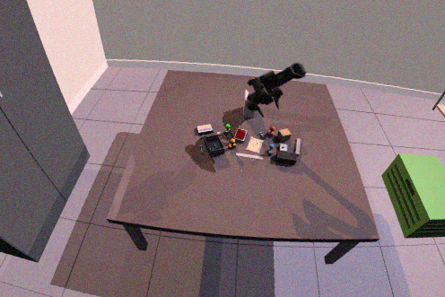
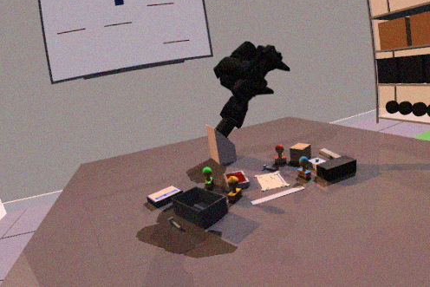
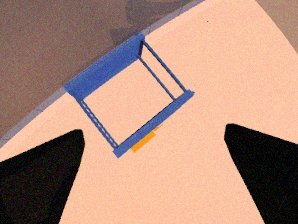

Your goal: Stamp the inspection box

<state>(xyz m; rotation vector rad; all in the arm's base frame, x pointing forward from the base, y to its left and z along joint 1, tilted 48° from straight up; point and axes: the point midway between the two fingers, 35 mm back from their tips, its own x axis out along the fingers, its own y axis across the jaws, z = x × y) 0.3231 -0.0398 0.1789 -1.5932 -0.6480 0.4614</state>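
Now: gripper tip 26 cm above the green-knobbed stamp, 22 cm to the left of it and 10 cm past it. From my gripper tip the other things lie so: ruler: 28 cm below, 6 cm to the right, 5 cm ahead; blue-knobbed stamp: 26 cm below, 5 cm to the left; cream card: 29 cm below, 5 cm to the right, 4 cm behind.
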